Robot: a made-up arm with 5 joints.
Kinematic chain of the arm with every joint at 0, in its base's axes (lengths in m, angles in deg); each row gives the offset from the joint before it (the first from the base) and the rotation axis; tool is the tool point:
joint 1: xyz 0 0 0.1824 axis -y
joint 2: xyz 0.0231 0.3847 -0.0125 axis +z
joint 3: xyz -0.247 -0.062 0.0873 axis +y
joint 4: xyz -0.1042 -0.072 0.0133 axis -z
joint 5: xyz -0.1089 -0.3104 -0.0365 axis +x
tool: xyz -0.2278 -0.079 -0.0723
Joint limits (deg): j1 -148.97..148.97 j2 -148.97..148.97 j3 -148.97..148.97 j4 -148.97..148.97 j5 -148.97..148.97
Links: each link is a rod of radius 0.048 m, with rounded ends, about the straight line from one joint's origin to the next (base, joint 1, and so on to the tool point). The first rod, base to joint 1, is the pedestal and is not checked.
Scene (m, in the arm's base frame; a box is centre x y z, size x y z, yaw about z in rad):
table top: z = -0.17
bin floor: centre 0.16 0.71 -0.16 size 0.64 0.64 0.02 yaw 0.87
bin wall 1: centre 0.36 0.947 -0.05 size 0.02 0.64 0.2 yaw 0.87
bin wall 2: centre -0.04 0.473 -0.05 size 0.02 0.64 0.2 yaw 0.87
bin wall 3: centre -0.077 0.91 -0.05 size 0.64 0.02 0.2 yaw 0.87
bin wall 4: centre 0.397 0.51 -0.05 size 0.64 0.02 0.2 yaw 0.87
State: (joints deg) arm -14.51 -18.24 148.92 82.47 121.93
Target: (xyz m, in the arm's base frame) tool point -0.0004 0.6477 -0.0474
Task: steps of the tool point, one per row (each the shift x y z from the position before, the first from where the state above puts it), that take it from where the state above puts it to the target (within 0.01 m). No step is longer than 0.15 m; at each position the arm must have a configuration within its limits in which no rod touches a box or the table.
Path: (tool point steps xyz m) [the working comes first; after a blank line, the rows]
Joints at the target: -89.31 -88.03 94.96 148.97 148.97
Straight joint move there: clear.

1: 0.0299 0.0586 -0.0417
2: 0.0252 0.0563 -0.0767
3: 0.0015 0.0411 -0.1069
4: -0.0387 0.0149 -0.1184
5: -0.0828 -0.0167 -0.1001
6: -0.1126 -0.0460 -0.0521

